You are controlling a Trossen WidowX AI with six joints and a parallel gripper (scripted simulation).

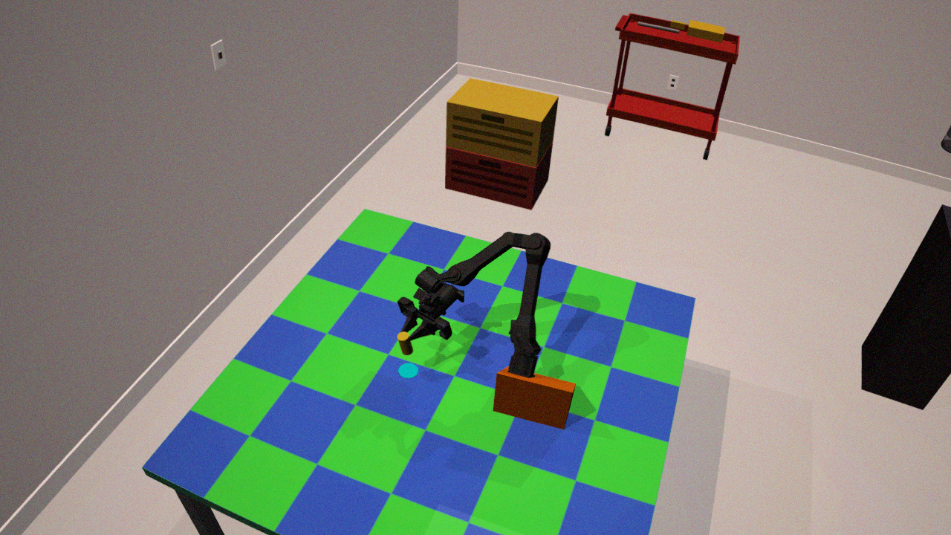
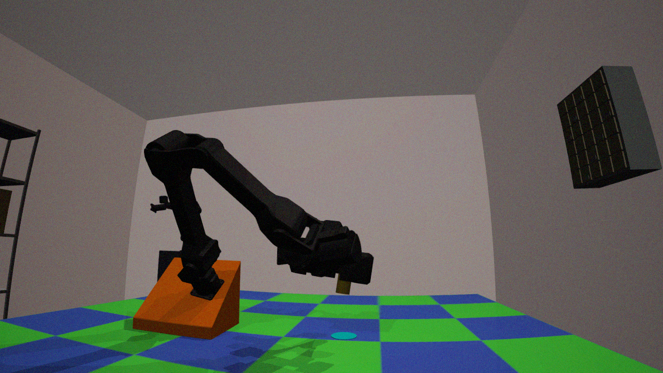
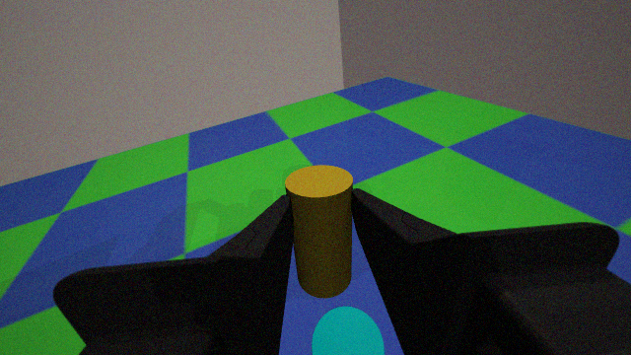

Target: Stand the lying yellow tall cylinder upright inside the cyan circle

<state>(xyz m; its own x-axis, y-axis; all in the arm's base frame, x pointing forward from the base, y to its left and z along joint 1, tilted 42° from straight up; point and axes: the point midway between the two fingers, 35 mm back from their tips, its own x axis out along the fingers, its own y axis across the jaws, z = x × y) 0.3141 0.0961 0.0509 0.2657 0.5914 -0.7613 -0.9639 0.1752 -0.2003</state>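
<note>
The cyan circle is 1 cm to the right of my gripper tip and 15 cm below it. Round my gripper tip: yellow tall cylinder 2 cm below.
</note>
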